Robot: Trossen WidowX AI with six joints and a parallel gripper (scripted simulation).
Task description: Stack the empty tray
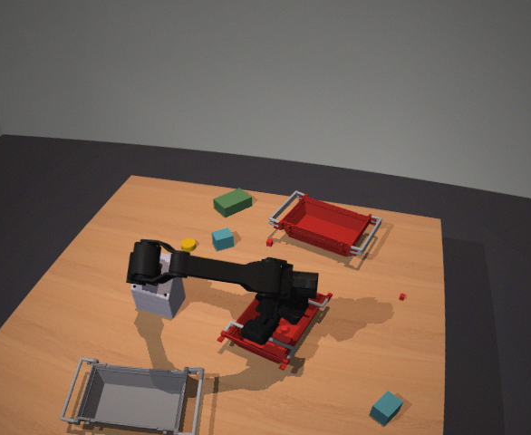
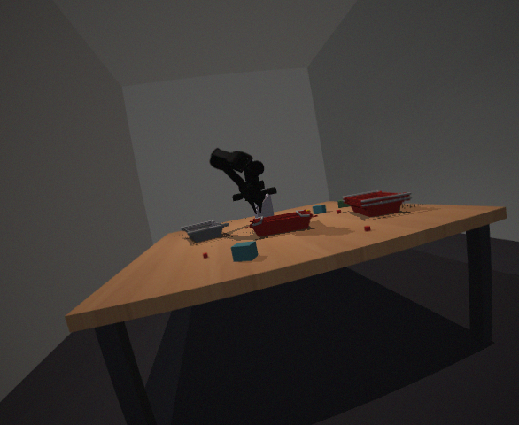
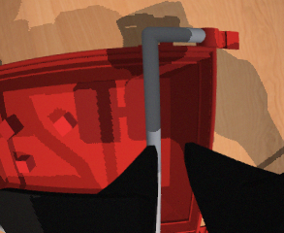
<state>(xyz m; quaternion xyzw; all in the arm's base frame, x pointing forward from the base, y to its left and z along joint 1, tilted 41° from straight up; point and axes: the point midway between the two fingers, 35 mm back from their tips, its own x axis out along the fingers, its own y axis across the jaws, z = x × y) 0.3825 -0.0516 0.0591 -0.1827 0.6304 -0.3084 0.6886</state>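
Right now my gripper tip is 270 mm to the left of the grey tray, 260 mm past it and 50 mm above it. Also, from my gripper tip: tiny red cube: 320 mm ahead, 310 mm to the left, 90 mm below; then green block: 610 mm to the left, 340 mm behind, 70 mm below.
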